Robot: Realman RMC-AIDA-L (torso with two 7-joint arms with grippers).
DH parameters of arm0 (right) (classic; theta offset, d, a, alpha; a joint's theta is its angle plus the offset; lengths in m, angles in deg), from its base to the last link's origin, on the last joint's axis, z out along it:
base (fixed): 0 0 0 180
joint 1: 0 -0.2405 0 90
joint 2: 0 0 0 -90
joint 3: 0 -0.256 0 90
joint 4: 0 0 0 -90
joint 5: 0 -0.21 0 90
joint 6: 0 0 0 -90
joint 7: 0 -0.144 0 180
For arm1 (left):
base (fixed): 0 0 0 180
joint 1: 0 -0.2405 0 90
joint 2: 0 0 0 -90
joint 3: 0 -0.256 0 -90
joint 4: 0 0 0 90
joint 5: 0 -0.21 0 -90
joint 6: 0 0 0 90
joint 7: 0 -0.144 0 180
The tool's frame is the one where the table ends.
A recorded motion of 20 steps. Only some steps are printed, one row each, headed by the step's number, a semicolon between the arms.
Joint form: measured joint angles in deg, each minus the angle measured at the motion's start. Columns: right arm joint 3, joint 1, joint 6, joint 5, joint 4, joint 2, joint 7; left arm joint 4, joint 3, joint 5, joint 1, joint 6, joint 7, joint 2.
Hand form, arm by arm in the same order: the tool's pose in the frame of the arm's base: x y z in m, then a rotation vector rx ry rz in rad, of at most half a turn. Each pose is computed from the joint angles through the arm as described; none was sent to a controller.
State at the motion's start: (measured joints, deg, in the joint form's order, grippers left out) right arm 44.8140 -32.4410 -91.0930 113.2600 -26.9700 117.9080 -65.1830; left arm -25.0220 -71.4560 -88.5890 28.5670 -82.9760 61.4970 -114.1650
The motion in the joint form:
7: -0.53 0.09 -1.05 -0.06 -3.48 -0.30 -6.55; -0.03 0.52 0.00 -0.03 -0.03 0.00 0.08
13: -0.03 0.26 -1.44 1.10 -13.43 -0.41 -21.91; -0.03 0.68 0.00 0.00 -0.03 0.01 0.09
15: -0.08 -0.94 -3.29 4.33 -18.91 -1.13 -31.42; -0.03 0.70 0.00 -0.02 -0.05 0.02 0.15
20: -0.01 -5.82 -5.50 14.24 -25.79 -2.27 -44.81; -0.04 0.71 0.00 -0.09 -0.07 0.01 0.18
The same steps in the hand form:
7: 0.2533 0.3178 -0.0202 -2.8814 0.4870 0.7356; -0.2654 0.3046 -0.0411 -2.8728 -0.3511 -0.7069
13: 0.2434 0.3353 0.0057 -2.8451 0.6653 0.6629; -0.2653 0.3050 -0.0407 -2.8702 -0.3513 -0.7083
15: 0.2347 0.3443 0.0225 -2.8558 0.7648 0.5736; -0.2657 0.3051 -0.0402 -2.8697 -0.3517 -0.7075
20: 0.2164 0.3641 0.0418 -2.8654 0.8828 0.3045; -0.2661 0.3049 -0.0400 -2.8691 -0.3527 -0.7070

